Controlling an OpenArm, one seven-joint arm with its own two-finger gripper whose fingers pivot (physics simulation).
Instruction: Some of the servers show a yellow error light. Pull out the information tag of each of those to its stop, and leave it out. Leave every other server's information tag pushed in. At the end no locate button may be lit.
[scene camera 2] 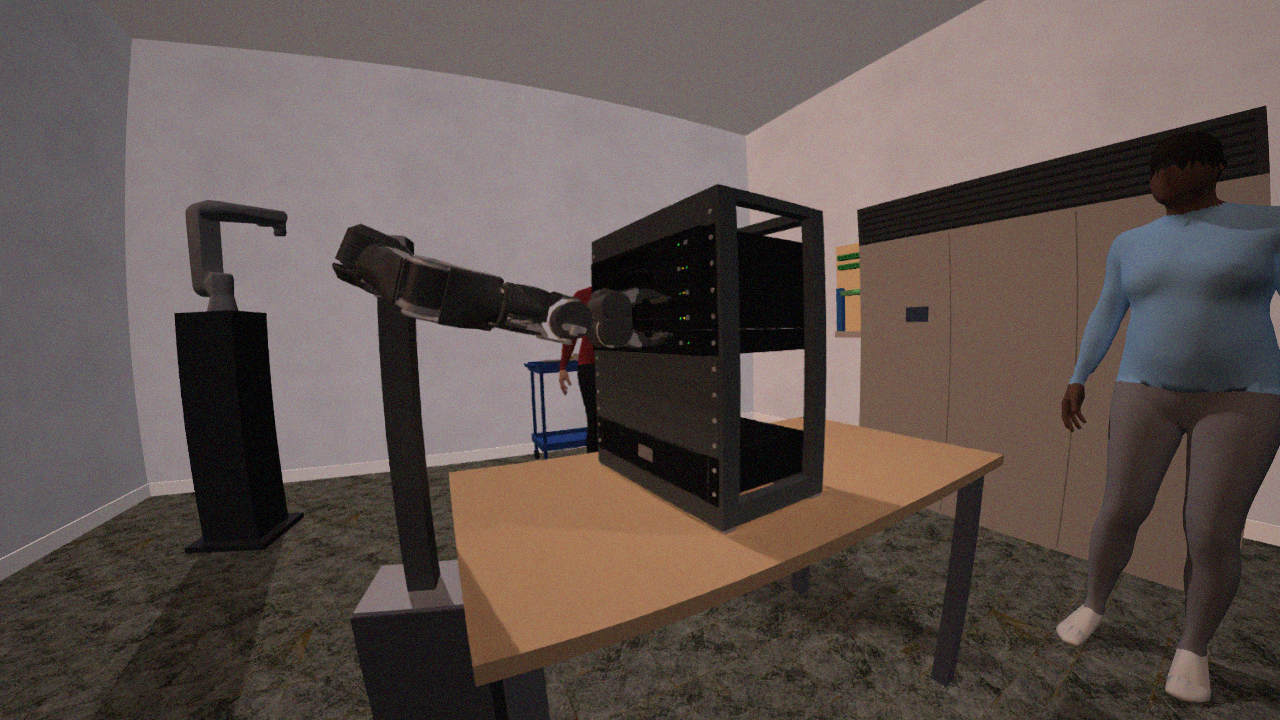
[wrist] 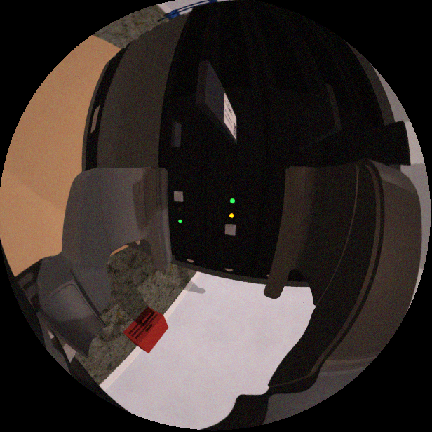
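Observation:
The black servers sit in the rack (scene camera 2: 726, 429). In the wrist view, one server shows a green light (wrist: 232, 201), a yellow light (wrist: 231, 215) and an unlit grey button (wrist: 230, 229). A dark information tag (wrist: 212, 95) with a white label stands out in line with them; whether it is at its stop I cannot tell. The server to its left has a green light (wrist: 180, 221), an unlit button (wrist: 178, 196) and a pushed-in tag (wrist: 176, 135). A dim tag-like shape (wrist: 332, 110) shows farther right. My gripper (scene camera 2: 662, 317) (wrist: 218, 226) is open and empty before the servers' front.
The rack stands on a wooden table (scene camera 2: 554, 528) (wrist: 45, 150). A person in blue (scene camera 2: 1190, 295) stands at the right by the cabinets (scene camera 2: 1002, 358). A blue cart (scene camera 2: 559, 437) and a person in red (scene camera 2: 586, 394) are behind the rack. A red box (wrist: 147, 330) shows below.

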